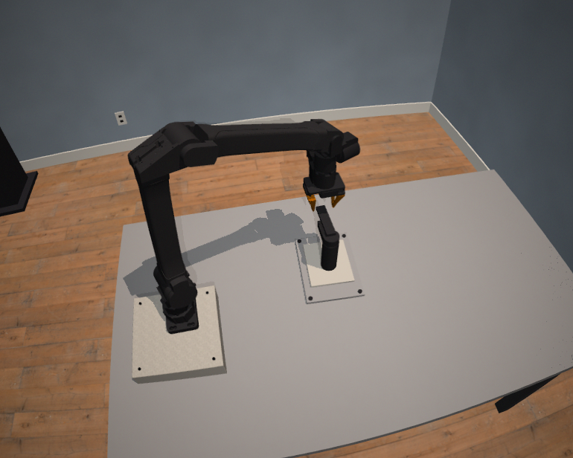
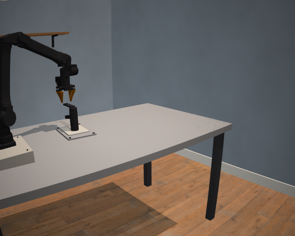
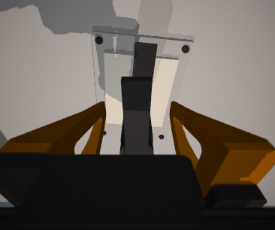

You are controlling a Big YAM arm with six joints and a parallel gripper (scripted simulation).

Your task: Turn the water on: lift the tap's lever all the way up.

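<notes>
The flat lever is 4 cm to the right of my hand and 2 cm below it.
</notes>
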